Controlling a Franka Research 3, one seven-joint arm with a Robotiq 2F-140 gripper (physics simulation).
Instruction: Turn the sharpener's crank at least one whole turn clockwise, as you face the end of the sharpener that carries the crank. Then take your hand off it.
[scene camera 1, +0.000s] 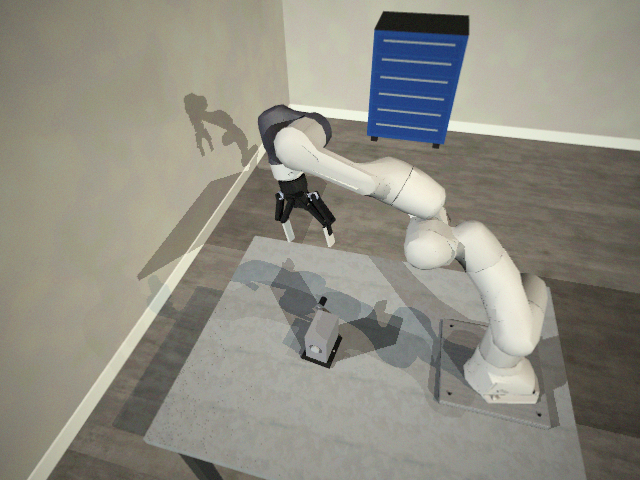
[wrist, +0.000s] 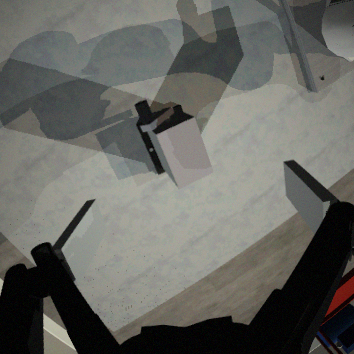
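Observation:
The sharpener (scene camera 1: 322, 335) (wrist: 185, 152) is a pale grey block on a black base and stands upright on the table. Its crank shows as a black knob (scene camera 1: 323, 301) (wrist: 142, 109) at the end that faces the table's far edge in the scene view; the crank arm is small and partly hidden. My gripper (scene camera 1: 310, 241) (wrist: 189, 197) is open and empty, with its fingers wide apart. It hangs in the air near the table's far edge, above and apart from the sharpener and its crank.
The grey table (scene camera 1: 248, 403) (wrist: 220, 200) carries the sharpener and the arm's base plate (scene camera 1: 465, 397), which is at the right. A wall rises to the left. A blue drawer cabinet (scene camera 1: 413, 85) stands on the floor at the back. Arm shadows fall across the table.

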